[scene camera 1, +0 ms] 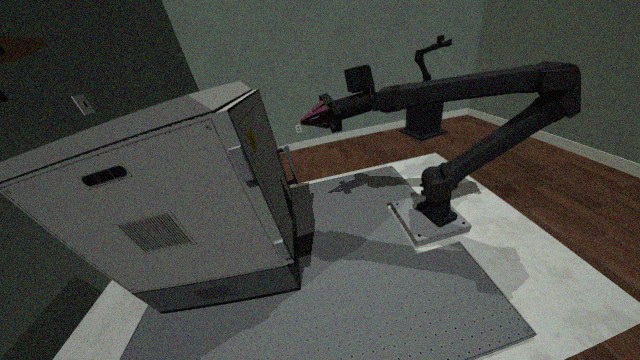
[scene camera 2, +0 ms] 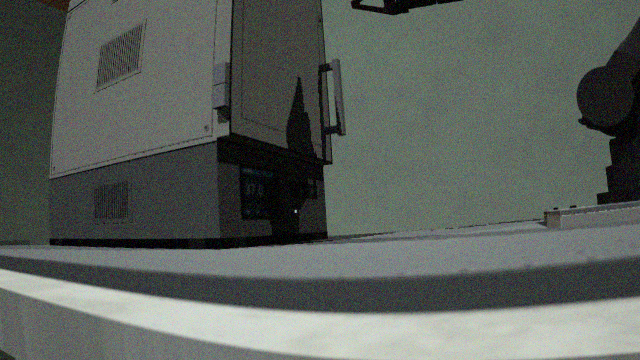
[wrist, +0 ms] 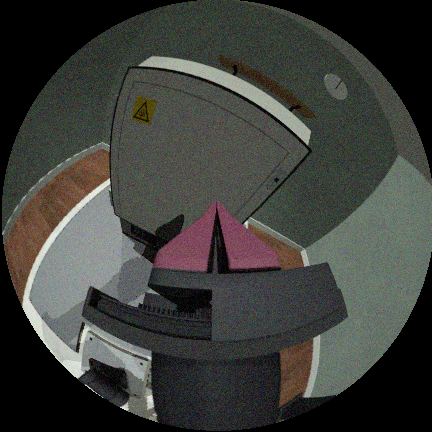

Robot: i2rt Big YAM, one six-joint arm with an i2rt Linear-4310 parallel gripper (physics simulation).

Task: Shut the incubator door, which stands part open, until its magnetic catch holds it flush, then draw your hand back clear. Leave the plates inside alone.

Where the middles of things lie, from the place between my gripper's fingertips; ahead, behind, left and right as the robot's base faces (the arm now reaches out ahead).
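Labels:
With the incubator door (scene camera 2: 275,65) in view, I find my hand 6 cm to the right of it, 9 cm above it and 10 cm short of it.

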